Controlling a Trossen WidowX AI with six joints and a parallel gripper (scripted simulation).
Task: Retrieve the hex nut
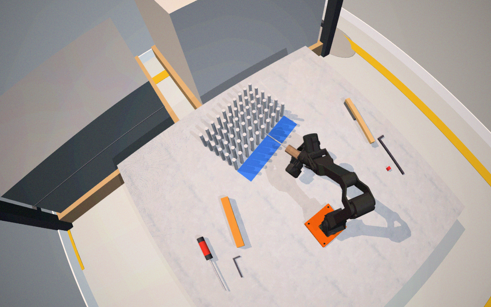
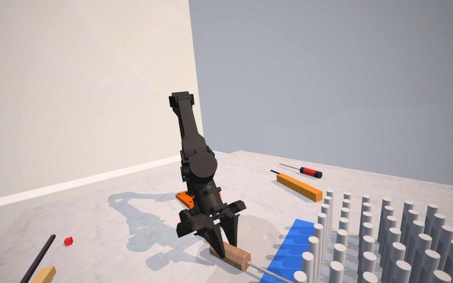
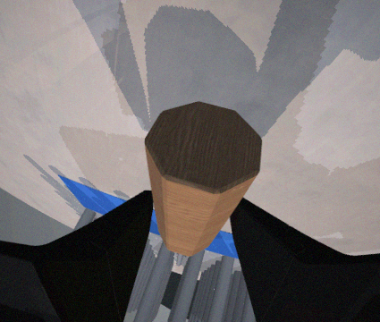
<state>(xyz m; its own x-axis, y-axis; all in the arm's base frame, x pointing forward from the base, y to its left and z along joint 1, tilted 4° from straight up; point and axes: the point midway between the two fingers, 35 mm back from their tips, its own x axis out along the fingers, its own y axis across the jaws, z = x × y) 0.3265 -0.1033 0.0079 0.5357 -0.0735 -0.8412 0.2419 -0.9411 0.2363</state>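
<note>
My gripper tip is 100 mm short of the wood-handled hook tool, 20 mm to the right of it and 10 mm above it. The rest, counted from my gripper tip: blue taped strip (110 mm ahead, 70 mm to the left, 20 mm below); then orange bar (70 mm behind, 400 mm to the left); then red cube (360 mm behind, 320 mm to the right, 10 mm below).
</note>
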